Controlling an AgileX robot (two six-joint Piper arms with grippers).
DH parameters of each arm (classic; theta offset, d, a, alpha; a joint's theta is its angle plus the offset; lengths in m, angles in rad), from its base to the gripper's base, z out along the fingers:
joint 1: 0 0.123 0 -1.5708
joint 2: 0.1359 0 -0.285 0
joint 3: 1.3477 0 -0.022 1.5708
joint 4: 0 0.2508 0 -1.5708
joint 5: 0 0 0.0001 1.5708
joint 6: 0 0.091 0 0
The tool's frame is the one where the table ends.
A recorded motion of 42 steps. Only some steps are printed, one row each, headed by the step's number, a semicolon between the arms.
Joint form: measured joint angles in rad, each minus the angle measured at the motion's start. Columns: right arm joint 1, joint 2, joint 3, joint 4, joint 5, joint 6; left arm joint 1, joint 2, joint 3, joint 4, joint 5, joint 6.
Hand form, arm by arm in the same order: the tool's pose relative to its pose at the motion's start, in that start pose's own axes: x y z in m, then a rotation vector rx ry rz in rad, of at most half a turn. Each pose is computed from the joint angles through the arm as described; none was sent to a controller.
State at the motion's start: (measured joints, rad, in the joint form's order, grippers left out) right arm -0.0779 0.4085 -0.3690 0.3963 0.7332 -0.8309; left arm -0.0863 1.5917 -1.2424 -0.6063 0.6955 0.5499
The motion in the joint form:
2: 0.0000 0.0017 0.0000 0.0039 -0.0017 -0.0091; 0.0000 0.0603 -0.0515 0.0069 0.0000 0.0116
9: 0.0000 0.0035 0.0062 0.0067 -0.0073 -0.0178; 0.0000 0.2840 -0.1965 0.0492 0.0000 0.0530
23: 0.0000 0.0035 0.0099 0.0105 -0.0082 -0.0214; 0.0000 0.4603 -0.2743 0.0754 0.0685 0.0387
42: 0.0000 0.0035 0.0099 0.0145 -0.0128 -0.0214; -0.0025 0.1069 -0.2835 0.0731 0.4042 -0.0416
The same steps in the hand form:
2: -0.0003 0.0000 0.0002 -0.0013 -0.0017 -0.0058; -0.0077 0.0062 0.0138 -0.0032 0.0105 0.0137
9: 0.0008 0.0002 0.0016 -0.0023 -0.0001 -0.0103; -0.0148 0.0331 0.0753 -0.0175 0.0986 0.0599
23: 0.0016 0.0007 0.0022 -0.0051 0.0005 -0.0101; 0.0054 0.0518 0.1290 0.0161 0.2570 0.0277
42: 0.0011 0.0005 0.0022 -0.0034 -0.0046 -0.0071; -0.0301 -0.0113 -0.0092 0.1322 0.2195 0.0807

